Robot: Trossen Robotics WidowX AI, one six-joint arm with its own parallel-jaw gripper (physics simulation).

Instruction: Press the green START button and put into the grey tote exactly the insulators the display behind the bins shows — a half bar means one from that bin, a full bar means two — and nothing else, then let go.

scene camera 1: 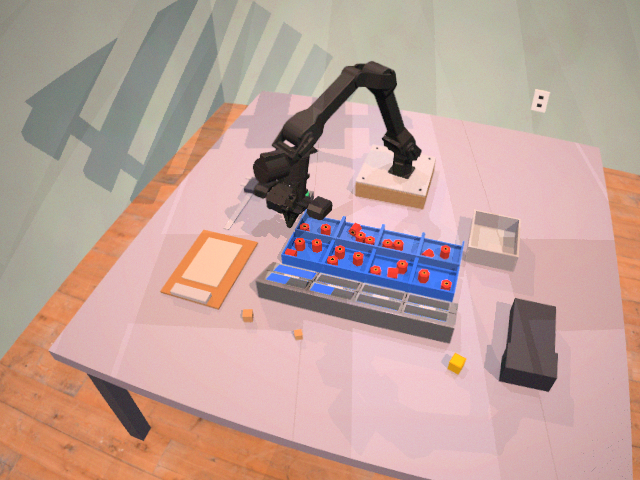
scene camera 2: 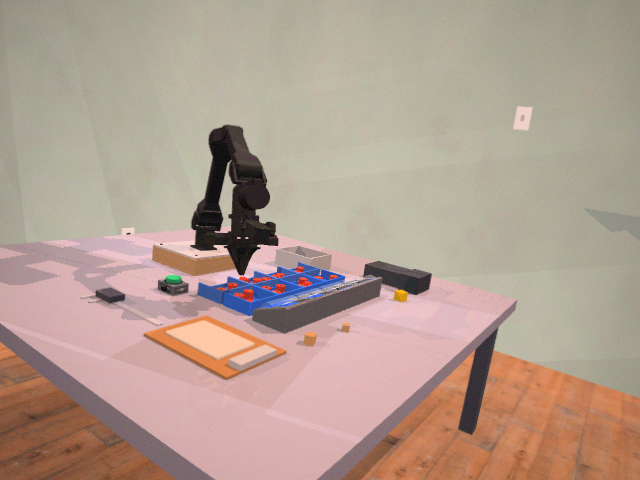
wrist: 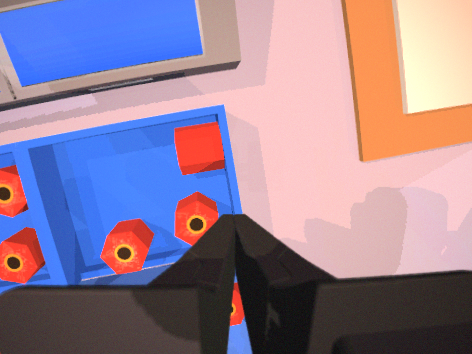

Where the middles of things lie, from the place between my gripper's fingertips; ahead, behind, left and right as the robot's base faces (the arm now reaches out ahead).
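The grey tote (scene camera 1: 494, 239) is 46 cm to the left of my hand, 26 cm behind it and 6 cm below it. As for the black box (scene camera 1: 529, 360), it is 6 cm below my hand as well, but 63 cm to the left of it and 2 cm ahead of it.
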